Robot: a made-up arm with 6 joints.
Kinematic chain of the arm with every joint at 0, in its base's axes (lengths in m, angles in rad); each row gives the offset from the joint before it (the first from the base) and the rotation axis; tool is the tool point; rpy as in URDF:
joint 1: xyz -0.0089 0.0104 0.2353 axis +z
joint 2: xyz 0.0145 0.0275 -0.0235 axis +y
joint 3: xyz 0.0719 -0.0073 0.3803 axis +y
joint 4: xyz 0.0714 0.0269 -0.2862 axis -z
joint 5: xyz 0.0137 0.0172 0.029 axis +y
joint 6: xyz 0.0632 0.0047 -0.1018 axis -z
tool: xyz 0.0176 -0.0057 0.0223 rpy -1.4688 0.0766 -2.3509
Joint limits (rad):
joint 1: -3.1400..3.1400
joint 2: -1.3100..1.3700
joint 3: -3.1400..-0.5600
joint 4: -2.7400..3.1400
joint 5: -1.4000..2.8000
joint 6: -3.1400..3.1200
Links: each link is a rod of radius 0.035 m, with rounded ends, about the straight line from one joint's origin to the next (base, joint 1, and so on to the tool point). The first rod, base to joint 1, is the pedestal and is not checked.
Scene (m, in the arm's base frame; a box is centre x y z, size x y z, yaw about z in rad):
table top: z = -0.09
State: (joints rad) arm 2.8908 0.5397 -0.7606 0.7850 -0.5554 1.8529
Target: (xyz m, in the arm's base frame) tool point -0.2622 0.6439 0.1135
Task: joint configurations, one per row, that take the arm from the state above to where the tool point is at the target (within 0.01 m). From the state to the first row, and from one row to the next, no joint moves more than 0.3 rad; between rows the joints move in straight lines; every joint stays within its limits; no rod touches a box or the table.
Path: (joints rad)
1: 2.6561 0.6929 -0.9956 0.7410 -0.5115 1.8468
2: 2.4215 0.8461 -1.2306 0.6970 -0.4677 1.8407
3: 2.1868 0.9993 -1.4655 0.6530 -0.4238 1.8345
4: 1.9522 1.1525 -1.7005 0.6090 -0.3799 1.8284

